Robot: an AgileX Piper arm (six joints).
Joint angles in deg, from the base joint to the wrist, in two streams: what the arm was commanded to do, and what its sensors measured. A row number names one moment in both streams.
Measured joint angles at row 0:
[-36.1, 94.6, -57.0, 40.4, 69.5, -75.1]
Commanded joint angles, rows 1 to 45:
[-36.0, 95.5, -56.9, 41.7, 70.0, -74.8]
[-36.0, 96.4, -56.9, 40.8, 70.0, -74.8]
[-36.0, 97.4, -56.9, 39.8, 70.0, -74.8]
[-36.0, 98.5, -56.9, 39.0, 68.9, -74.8]
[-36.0, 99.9, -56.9, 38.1, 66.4, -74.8]
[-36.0, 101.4, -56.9, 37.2, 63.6, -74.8]
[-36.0, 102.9, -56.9, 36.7, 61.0, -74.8]
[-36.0, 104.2, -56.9, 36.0, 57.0, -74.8]
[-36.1, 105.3, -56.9, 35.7, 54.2, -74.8]
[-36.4, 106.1, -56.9, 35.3, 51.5, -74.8]
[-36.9, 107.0, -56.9, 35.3, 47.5, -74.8]
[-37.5, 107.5, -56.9, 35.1, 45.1, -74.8]
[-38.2, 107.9, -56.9, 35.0, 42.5, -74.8]
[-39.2, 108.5, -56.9, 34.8, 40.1, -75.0]
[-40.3, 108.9, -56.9, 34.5, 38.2, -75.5]
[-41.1, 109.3, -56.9, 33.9, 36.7, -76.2]
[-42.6, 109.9, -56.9, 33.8, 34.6, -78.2]
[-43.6, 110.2, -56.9, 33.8, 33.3, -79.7]
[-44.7, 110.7, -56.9, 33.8, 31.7, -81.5]
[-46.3, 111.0, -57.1, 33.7, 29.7, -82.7]
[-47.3, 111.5, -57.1, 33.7, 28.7, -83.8]
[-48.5, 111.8, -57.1, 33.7, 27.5, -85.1]
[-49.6, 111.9, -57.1, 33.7, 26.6, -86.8]
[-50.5, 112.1, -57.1, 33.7, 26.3, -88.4]
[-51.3, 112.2, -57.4, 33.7, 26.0, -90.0]
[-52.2, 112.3, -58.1, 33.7, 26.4, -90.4]
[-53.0, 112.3, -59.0, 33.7, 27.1, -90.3]
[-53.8, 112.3, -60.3, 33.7, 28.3, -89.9]
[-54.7, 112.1, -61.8, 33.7, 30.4, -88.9]
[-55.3, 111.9, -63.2, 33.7, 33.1, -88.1]
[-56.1, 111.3, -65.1, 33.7, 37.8, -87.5]
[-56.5, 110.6, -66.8, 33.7, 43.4, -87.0]
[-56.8, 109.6, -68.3, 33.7, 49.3, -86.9]
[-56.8, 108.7, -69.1, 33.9, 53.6, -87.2]
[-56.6, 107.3, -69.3, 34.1, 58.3, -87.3]
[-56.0, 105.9, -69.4, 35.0, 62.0, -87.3]
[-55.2, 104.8, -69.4, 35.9, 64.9, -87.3]
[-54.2, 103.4, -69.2, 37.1, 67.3, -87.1]
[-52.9, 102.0, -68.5, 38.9, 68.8, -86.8]
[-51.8, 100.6, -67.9, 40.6, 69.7, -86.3]
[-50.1, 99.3, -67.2, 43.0, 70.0, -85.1]
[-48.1, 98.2, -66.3, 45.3, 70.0, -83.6]
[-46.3, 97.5, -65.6, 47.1, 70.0, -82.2]
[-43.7, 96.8, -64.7, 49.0, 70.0, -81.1]
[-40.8, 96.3, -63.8, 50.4, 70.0, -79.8]
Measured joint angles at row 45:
[-48.7, 99.3, -66.8, 42.7, 67.9, -84.0]
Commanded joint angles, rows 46 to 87:
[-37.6, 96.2, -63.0, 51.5, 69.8, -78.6]
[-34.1, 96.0, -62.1, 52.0, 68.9, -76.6]
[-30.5, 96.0, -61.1, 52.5, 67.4, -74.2]
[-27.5, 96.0, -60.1, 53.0, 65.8, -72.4]
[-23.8, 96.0, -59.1, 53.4, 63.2, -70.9]
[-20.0, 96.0, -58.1, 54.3, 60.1, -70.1]
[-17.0, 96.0, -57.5, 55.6, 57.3, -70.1]
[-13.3, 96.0, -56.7, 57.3, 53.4, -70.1]
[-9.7, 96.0, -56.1, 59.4, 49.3, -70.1]
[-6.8, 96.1, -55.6, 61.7, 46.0, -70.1]
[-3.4, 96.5, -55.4, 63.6, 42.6, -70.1]
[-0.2, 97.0, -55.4, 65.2, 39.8, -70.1]
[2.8, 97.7, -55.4, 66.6, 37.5, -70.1]
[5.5, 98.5, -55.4, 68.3, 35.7, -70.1]
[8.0, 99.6, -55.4, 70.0, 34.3, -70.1]
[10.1, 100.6, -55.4, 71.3, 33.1, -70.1]
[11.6, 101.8, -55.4, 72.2, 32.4, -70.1]
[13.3, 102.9, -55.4, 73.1, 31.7, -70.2]
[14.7, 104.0, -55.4, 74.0, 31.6, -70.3]
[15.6, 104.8, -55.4, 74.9, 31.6, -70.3]
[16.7, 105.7, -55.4, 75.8, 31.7, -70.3]
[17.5, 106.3, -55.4, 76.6, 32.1, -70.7]
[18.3, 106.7, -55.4, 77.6, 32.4, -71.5]
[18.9, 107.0, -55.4, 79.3, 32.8, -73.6]
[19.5, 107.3, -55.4, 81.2, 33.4, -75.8]
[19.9, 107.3, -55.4, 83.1, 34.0, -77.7]
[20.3, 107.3, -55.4, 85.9, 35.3, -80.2]
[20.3, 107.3, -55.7, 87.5, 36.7, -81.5]
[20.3, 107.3, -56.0, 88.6, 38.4, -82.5]
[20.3, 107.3, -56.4, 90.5, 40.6, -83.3]
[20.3, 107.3, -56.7, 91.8, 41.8, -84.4]
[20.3, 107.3, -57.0, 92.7, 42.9, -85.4]
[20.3, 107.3, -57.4, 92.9, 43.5, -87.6]
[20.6, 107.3, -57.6, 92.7, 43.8, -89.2]
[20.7, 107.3, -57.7, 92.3, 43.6, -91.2]
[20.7, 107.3, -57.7, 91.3, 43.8, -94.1]
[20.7, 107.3, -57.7, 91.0, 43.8, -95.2]
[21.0, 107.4, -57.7, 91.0, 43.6, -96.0]
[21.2, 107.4, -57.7, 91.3, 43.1, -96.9]
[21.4, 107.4, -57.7, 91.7, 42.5, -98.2]
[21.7, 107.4, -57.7, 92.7, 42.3, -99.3]
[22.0, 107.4, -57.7, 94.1, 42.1, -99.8]
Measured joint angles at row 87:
[21.0, 107.5, -57.2, 91.3, 42.4, -95.1]
